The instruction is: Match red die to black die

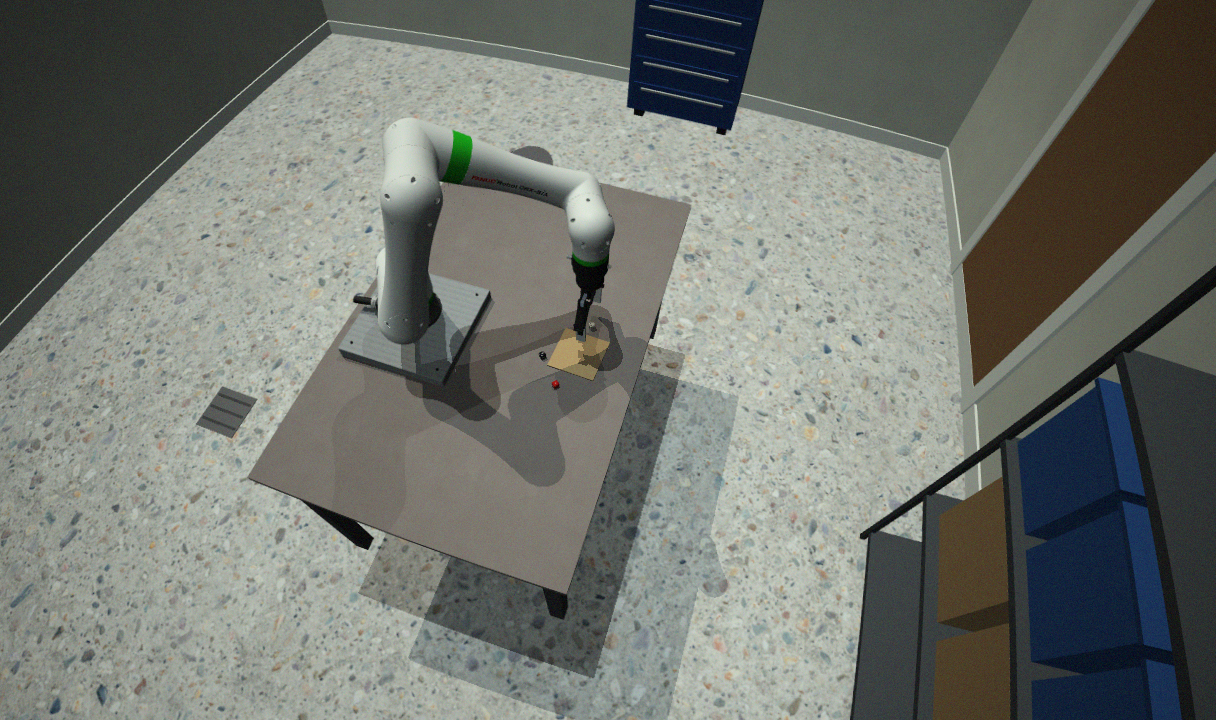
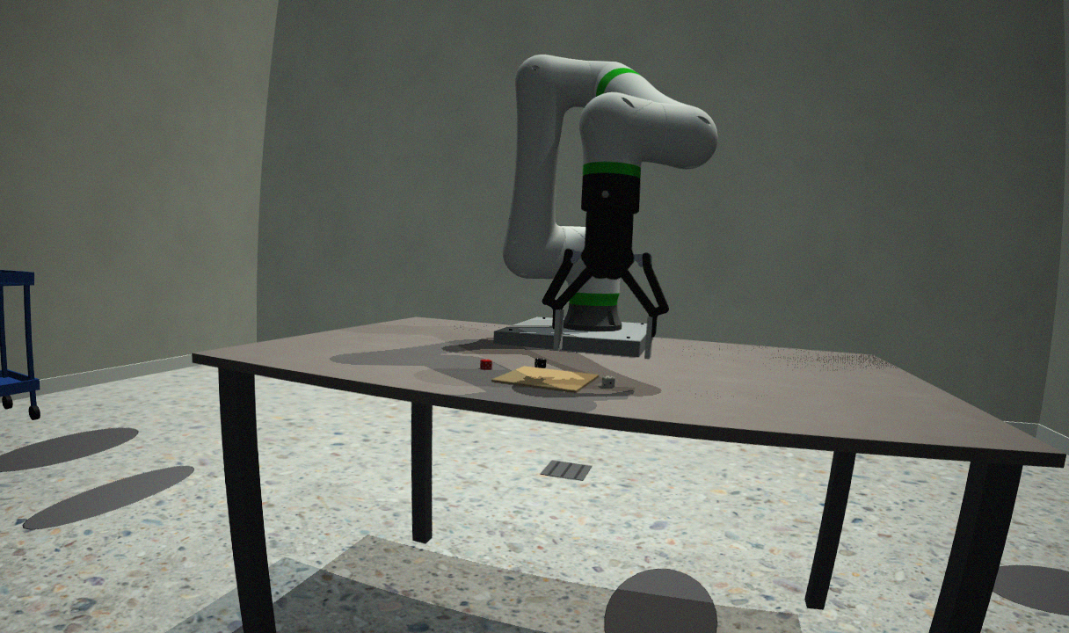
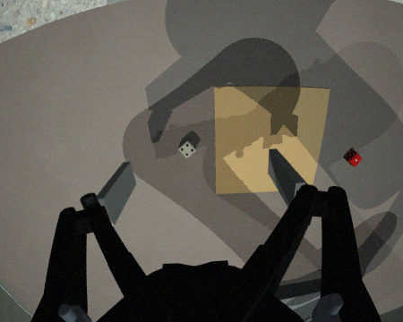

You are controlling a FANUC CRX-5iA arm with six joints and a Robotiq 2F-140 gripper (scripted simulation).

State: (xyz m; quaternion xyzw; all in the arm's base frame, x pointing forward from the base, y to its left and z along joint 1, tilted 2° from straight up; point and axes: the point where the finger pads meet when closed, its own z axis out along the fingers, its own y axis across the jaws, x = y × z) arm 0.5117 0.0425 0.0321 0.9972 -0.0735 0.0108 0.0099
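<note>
The white die lies 5 cm below my hand, 1 cm to the left of it and 1 cm ahead of it. The rest, counted from my hand: tan mat (9 cm to the right, 6 cm below, 1 cm behind); then red die (20 cm to the right, 6 cm behind, 5 cm below); then black die (11 cm to the right, 11 cm behind, 5 cm below).
</note>
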